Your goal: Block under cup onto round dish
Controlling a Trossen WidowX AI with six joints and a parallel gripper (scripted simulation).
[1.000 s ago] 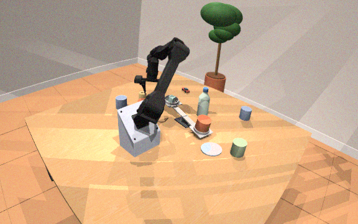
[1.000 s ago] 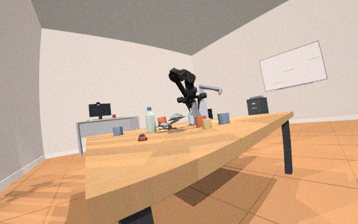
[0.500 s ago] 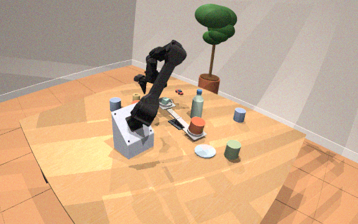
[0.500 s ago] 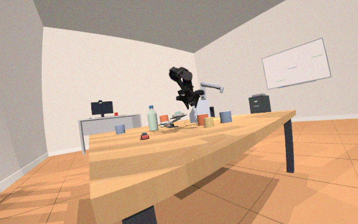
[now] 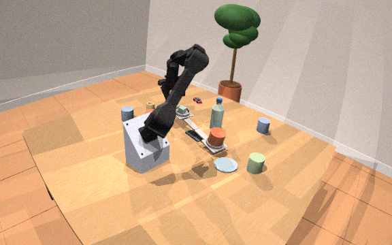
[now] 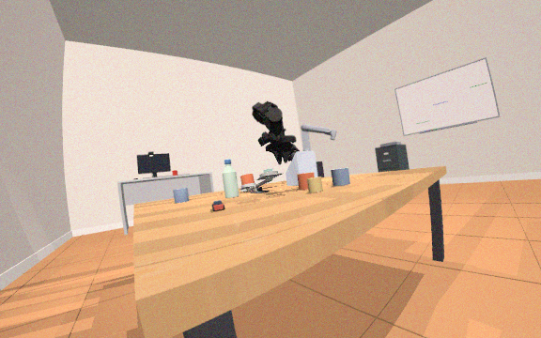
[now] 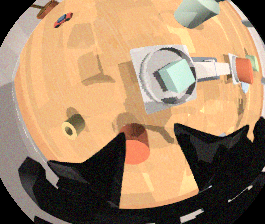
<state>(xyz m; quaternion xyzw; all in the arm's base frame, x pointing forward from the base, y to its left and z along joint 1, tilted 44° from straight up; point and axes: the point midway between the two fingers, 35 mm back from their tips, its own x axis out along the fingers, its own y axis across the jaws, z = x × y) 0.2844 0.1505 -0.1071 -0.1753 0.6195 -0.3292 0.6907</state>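
The pale green block lies 5 cm to the right of my gripper tip, 4 cm ahead of it and 3 cm below it. Also, from my gripper tip: pale green bottle 19 cm to the right, 16 cm ahead; then red cup 33 cm to the right, 6 cm below; then small balance 18 cm to the right, 9 cm below, 3 cm ahead.
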